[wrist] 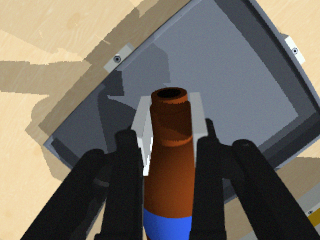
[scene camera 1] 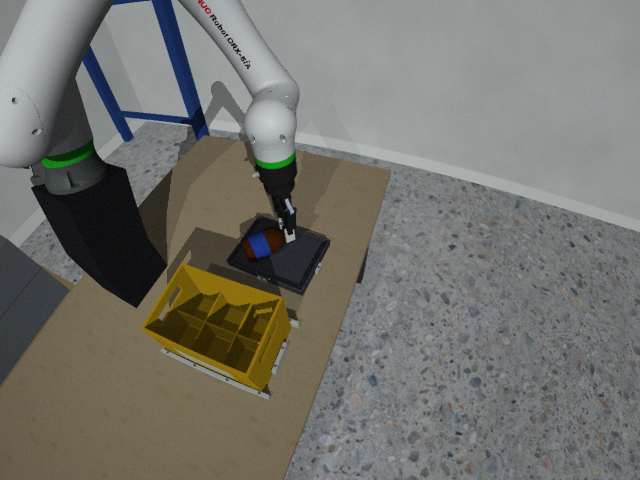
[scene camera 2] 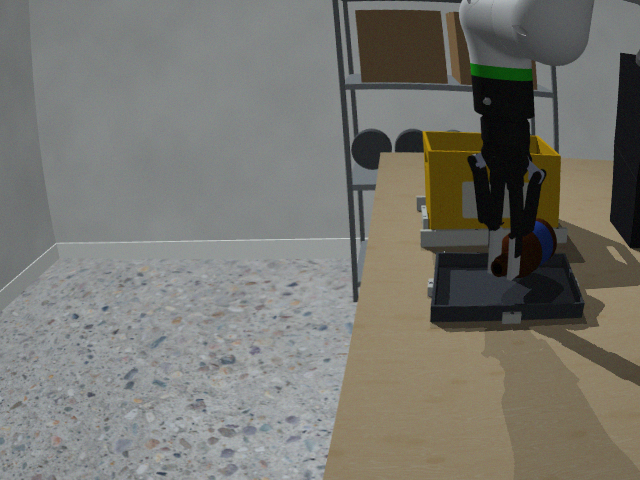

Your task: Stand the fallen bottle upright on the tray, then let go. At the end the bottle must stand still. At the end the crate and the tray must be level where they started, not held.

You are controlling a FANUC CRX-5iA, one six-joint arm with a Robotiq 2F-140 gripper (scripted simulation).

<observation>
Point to a dark grey tray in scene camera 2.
At 460, 278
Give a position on a yellow crate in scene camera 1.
226, 301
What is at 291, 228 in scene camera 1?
The gripper.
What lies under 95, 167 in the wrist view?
The gripper.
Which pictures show the gripper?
The wrist view, scene camera 1 and scene camera 2: all of them.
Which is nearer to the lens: the brown bottle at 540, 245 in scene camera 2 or the yellow crate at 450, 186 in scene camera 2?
The brown bottle.
</observation>
